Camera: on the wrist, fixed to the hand. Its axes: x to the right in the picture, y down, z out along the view.
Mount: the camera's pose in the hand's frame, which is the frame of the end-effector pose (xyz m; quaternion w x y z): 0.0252 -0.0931 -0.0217 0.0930 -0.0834 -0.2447 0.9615
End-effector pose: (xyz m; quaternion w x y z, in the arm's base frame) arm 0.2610 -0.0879 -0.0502 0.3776 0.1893 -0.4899 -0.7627
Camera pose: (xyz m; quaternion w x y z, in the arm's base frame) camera 0.2227 -0.0983 -0.1408 0.6643 -0.6715 -0.2564 0.2049
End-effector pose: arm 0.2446 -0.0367 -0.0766 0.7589 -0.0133 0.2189 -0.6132
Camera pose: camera 0.1548 -0.0780 -0.0773 0.7126 -0.0041 -0.1014 0.6942
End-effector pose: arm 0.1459 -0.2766 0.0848 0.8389 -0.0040 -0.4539 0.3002
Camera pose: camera 0.2193 -0.3344 0.1172 0.3220 0.4333 0.2687 -0.7977
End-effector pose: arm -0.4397 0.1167 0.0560 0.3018 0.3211 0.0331 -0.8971
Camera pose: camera -0.4954 0.1850 0.0113 0.9255 -0.1830 -0.3047 0.1309
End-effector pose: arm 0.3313 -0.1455 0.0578 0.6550 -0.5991 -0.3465 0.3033
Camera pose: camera 0.3619 -0.1466 0.1518 0.3655 0.3693 -0.3582 -0.7757
